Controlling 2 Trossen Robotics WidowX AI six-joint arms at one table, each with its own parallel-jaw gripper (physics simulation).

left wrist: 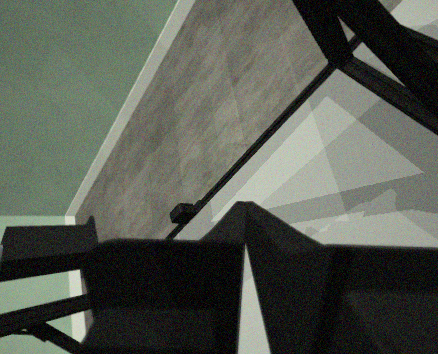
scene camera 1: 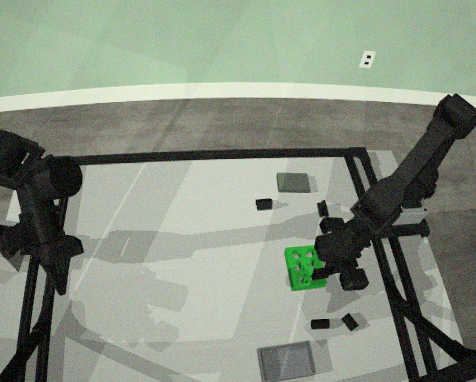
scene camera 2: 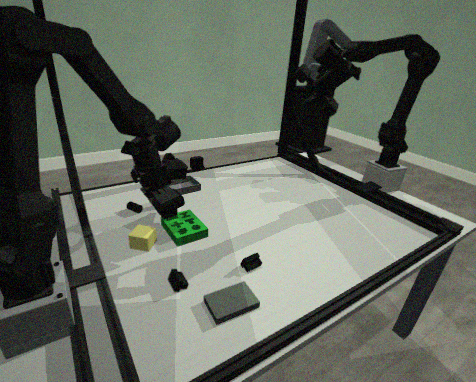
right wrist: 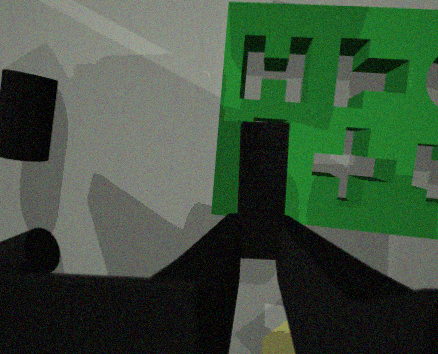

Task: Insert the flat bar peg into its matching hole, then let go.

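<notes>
The green board (scene camera 1: 293, 283) (scene camera 2: 192, 237) (right wrist: 285, 22) lies on the table with several shaped holes. My right gripper (scene camera 1: 320, 274) (scene camera 2: 170, 212) (right wrist: 257, 227) is shut on the black flat bar peg (right wrist: 264, 170). In the right wrist view the peg is over the board's left part, below the H-shaped hole, and a thin dark slit of a hole shows at its top end. The rest of that hole is hidden behind the peg, and whether the peg's lower end is inside cannot be told. My left gripper (scene camera 1: 61, 290) (left wrist: 243, 209) is shut and empty, far from the board.
A yellow block (scene camera 2: 142, 238) (right wrist: 276, 344) lies beside the board. Black pegs (scene camera 1: 264, 204) (scene camera 1: 322, 208) (scene camera 1: 320, 324) (scene camera 1: 350, 322) lie around it. A grey-green block (scene camera 1: 293, 182) (scene camera 2: 231, 302) and a grey tray (scene camera 1: 312, 361) lie on opposite sides of the board. Black frame bars edge the table.
</notes>
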